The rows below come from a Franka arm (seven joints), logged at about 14 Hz.
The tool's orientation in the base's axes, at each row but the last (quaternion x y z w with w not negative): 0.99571, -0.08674, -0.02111, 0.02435; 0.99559, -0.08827, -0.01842, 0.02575; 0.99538, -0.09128, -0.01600, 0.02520; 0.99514, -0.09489, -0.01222, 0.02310; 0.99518, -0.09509, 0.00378, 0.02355; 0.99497, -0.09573, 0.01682, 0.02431; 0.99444, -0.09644, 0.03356, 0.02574; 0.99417, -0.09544, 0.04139, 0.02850; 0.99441, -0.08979, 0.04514, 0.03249; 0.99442, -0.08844, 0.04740, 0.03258; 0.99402, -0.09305, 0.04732, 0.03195
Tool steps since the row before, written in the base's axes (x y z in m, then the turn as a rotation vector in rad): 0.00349, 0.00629, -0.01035, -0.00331, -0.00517, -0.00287; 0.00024, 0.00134, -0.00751, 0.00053, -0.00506, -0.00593; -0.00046, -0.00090, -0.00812, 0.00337, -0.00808, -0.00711; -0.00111, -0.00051, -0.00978, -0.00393, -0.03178, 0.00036; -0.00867, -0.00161, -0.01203, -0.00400, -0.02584, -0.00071; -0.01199, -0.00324, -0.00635, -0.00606, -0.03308, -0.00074; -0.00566, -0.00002, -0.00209, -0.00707, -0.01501, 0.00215; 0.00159, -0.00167, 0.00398, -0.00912, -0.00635, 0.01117; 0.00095, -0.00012, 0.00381, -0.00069, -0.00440, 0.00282; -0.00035, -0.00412, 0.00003, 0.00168, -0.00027, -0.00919; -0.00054, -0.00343, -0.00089, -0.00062, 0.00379, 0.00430
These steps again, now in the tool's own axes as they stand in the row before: 0.00273, -0.00733, 0.00989, -0.00225, 0.00550, 0.00325; 0.00024, -0.00177, 0.00742, 0.00161, 0.00456, 0.00614; -0.00007, 0.00054, 0.00816, 0.00498, 0.00695, 0.00736; -0.00080, 0.00024, 0.00982, 0.00215, 0.03193, 0.00114; -0.00835, 0.00267, 0.01207, 0.00095, 0.02607, 0.00193; -0.01139, 0.00518, 0.00616, 0.00030, 0.03356, 0.00227; -0.00569, 0.00102, 0.00173, -0.00392, 0.01618, -0.00171; 0.00222, 0.00153, -0.00373, -0.00675, 0.00852, -0.01140; 0.00132, 0.00016, -0.00370, 0.00037, 0.00460, -0.00254; 0.00037, 0.00411, 0.00024, 0.00077, -0.00055, 0.00930; 0.00001, 0.00342, 0.00108, -0.00087, -0.00336, -0.00460
